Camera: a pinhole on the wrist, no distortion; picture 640 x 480 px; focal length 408.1 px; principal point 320.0 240.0 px. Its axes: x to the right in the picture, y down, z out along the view. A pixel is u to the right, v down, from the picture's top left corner.
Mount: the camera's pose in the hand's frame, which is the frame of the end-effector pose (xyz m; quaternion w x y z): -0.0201 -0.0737 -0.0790 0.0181 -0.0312 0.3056 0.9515
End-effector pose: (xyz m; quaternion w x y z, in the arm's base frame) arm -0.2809 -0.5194 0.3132 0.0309 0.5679 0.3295 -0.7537
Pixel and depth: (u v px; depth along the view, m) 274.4 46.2 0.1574
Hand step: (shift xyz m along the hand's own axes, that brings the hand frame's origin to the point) -0.0062 0.0785 0.0066
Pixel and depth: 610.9 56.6 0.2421
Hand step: -0.1981 0.1584 0.0421
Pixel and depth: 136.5 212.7 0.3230
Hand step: 0.1103 0.1298 0.1807
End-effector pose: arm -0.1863 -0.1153 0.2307 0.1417 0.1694 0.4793 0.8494
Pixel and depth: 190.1 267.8 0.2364
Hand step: 0.0427 0.0498 0.1274
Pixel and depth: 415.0 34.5 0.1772
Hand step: -0.0650 0.1027 0.0101
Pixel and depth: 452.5 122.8 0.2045
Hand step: -0.0931 0.0942 0.0481
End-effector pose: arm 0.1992 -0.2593 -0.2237 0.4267 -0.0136 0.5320 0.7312
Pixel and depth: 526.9 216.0 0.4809
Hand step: -0.2850 0.2332 0.2776
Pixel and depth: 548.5 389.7 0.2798
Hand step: -0.1954 0.0083 0.1965
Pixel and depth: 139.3 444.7 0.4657
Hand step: 0.1506 0.0047 0.4489
